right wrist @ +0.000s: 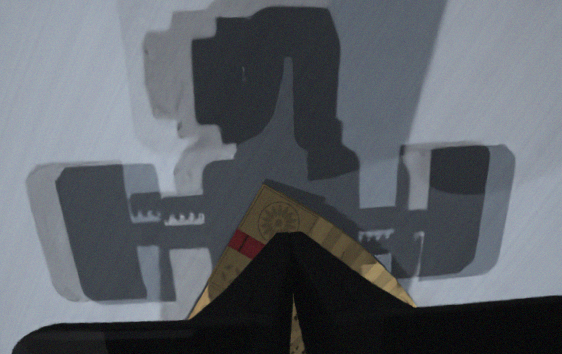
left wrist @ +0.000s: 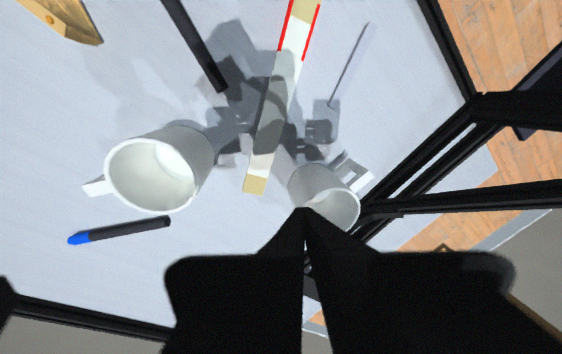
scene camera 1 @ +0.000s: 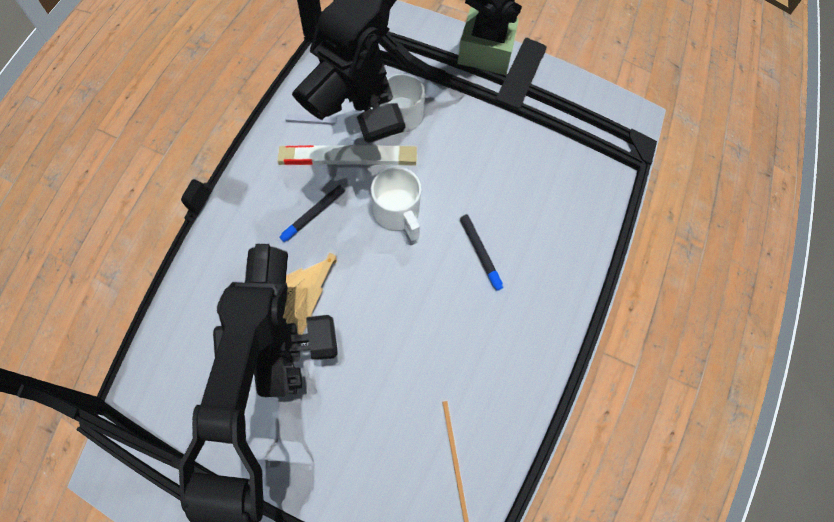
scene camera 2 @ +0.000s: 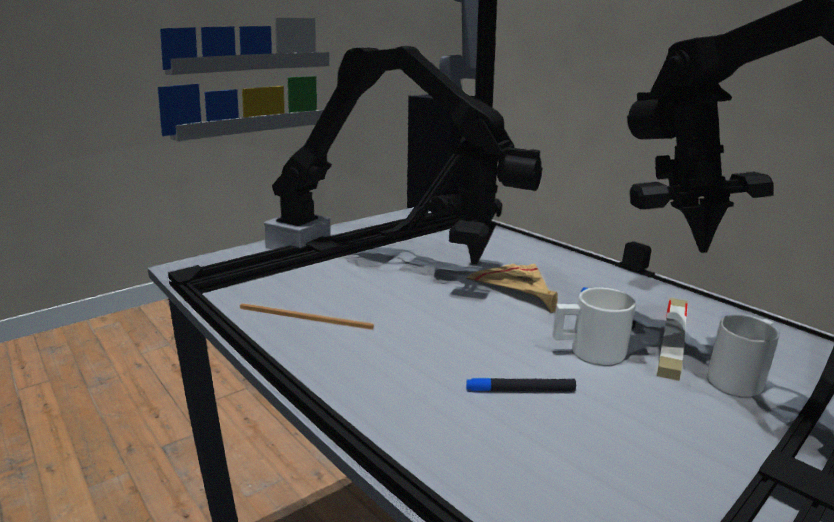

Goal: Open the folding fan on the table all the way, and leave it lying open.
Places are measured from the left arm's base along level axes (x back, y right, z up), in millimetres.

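Pixels of known places: left gripper, fingertip midpoint: (left wrist: 302,213) (scene camera 1: 372,101) (scene camera 2: 703,252); right gripper, fingertip midpoint: (right wrist: 289,245) (scene camera 2: 474,263); left arm's base, origin of the base link: (scene camera 1: 490,28); right arm's base, origin of the base link: (scene camera 2: 297,219).
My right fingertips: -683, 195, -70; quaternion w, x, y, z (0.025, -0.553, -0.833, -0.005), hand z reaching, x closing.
For each thing: its top centre in the pictures, then the offset to it from my right fingertips, as dx, dy, dz. "*": a spot on its surface instead.
- folding fan, middle of its top: (scene camera 1: 294,308) (scene camera 2: 510,271) +76, -2, +6
- white mug, surface spot: (scene camera 2: 603,326) * +311, -149, +33
- second mug, surface spot: (scene camera 2: 738,357) * +490, -109, +29
- long pale bar, surface spot: (scene camera 1: 407,155) * +399, -104, -13
- wooden stick, middle of its top: (scene camera 1: 457,468) (scene camera 2: 303,314) -108, -317, -22
The folding fan (scene camera 1: 310,283) (scene camera 2: 517,280) (left wrist: 62,22) (right wrist: 267,202) is tan with a red band and lies partly spread, as a wedge; the right arm hides part of it in scene camera 1. Its narrow pivot end points toward the mugs. My right gripper (scene camera 2: 475,262) (right wrist: 289,245) is shut and empty, pointing down at the fan's wide end, beside the round rosette print. Whether the tips touch the fan I cannot tell. My left gripper (scene camera 2: 703,249) (left wrist: 302,213) is shut and empty, high above the table near the second mug, away from the fan.
A white mug (scene camera 1: 393,209) (scene camera 2: 603,326) and a second mug (scene camera 1: 415,101) (scene camera 2: 738,357) stand either side of a long pale bar (scene camera 1: 407,155). Two black markers (scene camera 1: 316,209) (scene camera 1: 480,249) and a wooden stick (scene camera 1: 455,461) (scene camera 2: 306,316) lie around. Black rails (scene camera 1: 578,369) edge the table.
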